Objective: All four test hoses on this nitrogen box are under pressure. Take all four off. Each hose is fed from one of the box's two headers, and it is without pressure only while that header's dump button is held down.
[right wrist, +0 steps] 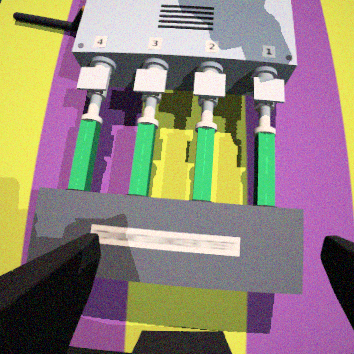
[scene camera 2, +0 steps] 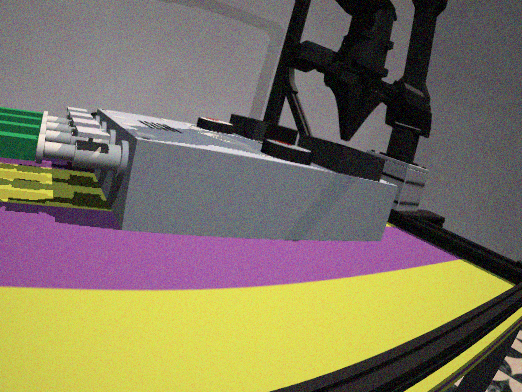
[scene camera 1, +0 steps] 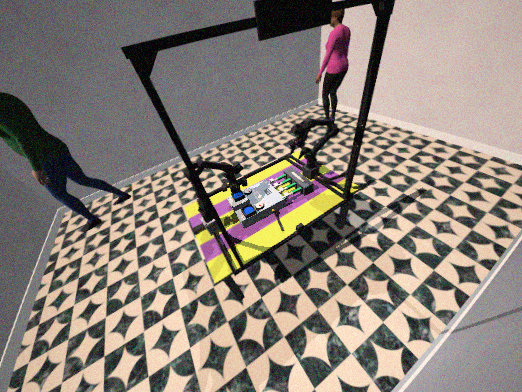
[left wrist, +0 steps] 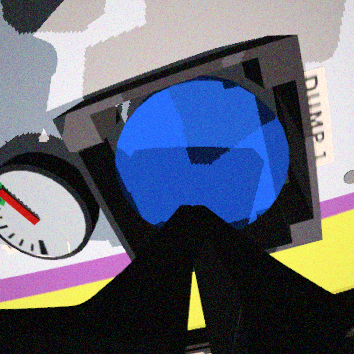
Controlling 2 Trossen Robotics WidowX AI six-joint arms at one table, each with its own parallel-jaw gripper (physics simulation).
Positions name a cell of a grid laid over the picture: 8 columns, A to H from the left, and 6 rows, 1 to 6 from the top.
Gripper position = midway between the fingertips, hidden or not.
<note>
My left gripper (scene camera 2: F3) is shut, holding nothing. My right gripper (right wrist: E5) is open, holding nothing. Also in view: a grey nitrogen box (scene camera 2: D3) and a blue dump button (left wrist: E3).
My left gripper also shows in the left wrist view (left wrist: E4). The grey nitrogen box is seen too in the right wrist view (right wrist: F1) and in the left wrist view (left wrist: B2).
</note>
